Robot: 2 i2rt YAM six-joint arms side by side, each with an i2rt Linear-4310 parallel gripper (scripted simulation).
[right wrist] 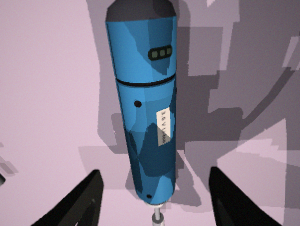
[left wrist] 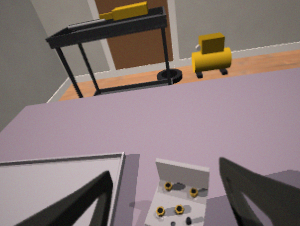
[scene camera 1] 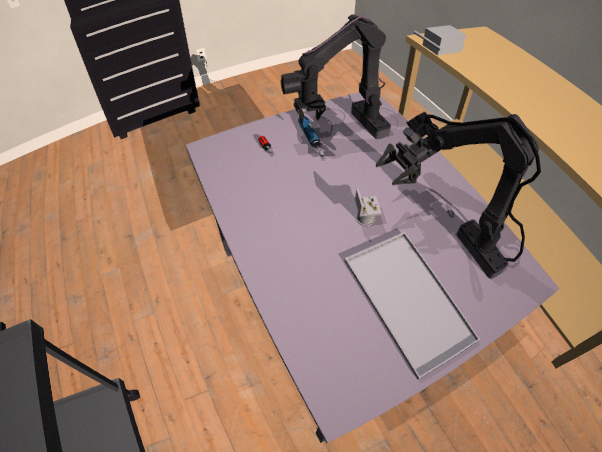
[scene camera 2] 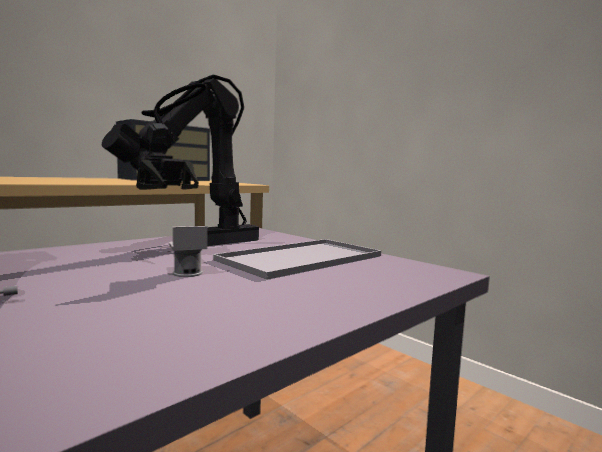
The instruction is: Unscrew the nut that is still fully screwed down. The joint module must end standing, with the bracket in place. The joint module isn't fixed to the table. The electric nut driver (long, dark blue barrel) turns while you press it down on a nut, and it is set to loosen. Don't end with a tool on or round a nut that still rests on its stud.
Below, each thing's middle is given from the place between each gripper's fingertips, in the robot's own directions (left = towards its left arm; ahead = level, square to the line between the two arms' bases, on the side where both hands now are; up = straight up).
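My left gripper [scene camera 2: 181,185]: 40 mm short of the joint module [scene camera 2: 187,263], 160 mm above it. Shallow tray [scene camera 1: 431,329], from my left hand: 70 mm ahead, 320 mm to the left, 190 mm below.
My right gripper: 2 cm short of the joint module, 46 cm to the right of it, 4 cm above it. Shallow tray, from my right hand: 5 cm ahead, 78 cm to the left, 7 cm below.
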